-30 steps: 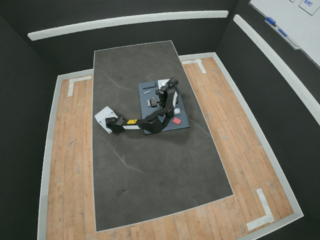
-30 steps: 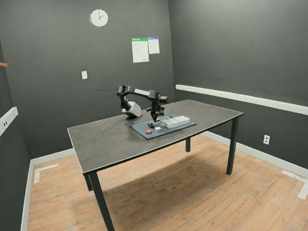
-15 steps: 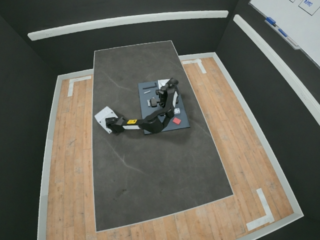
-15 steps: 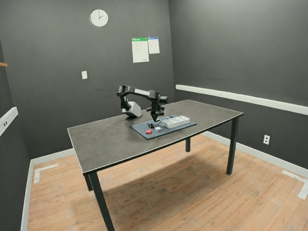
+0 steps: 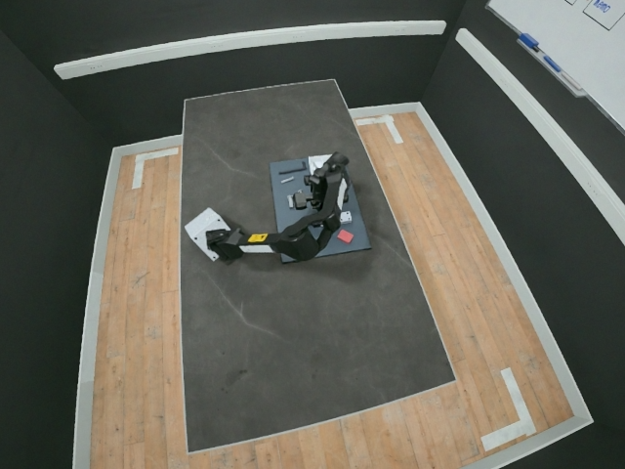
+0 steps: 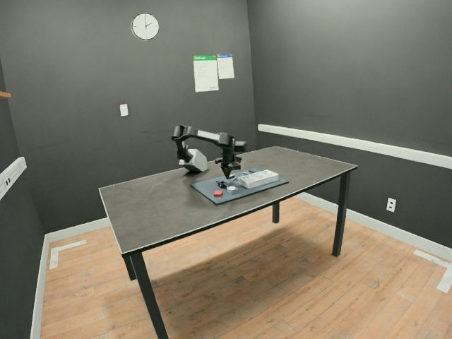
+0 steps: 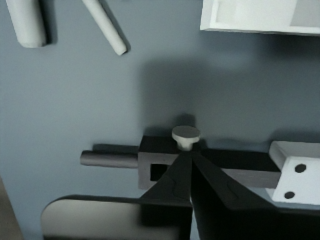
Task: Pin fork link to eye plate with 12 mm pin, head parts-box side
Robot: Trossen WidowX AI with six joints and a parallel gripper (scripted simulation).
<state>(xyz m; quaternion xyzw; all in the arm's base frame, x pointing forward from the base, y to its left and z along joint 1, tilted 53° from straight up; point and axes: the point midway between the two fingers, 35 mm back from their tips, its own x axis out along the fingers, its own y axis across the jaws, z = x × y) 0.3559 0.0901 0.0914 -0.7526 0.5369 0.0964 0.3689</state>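
The eye plate lies 70 mm below my hand, 30 mm to the right of it and 10 mm ahead of it. Also, from my hand: grey block (80 mm ahead, 60 mm below, 50 mm to the right); then red block (120 mm to the right, 70 mm below, 50 mm ahead); then blue-grey mat (80 mm below, 70 mm to the left, 20 mm ahead).
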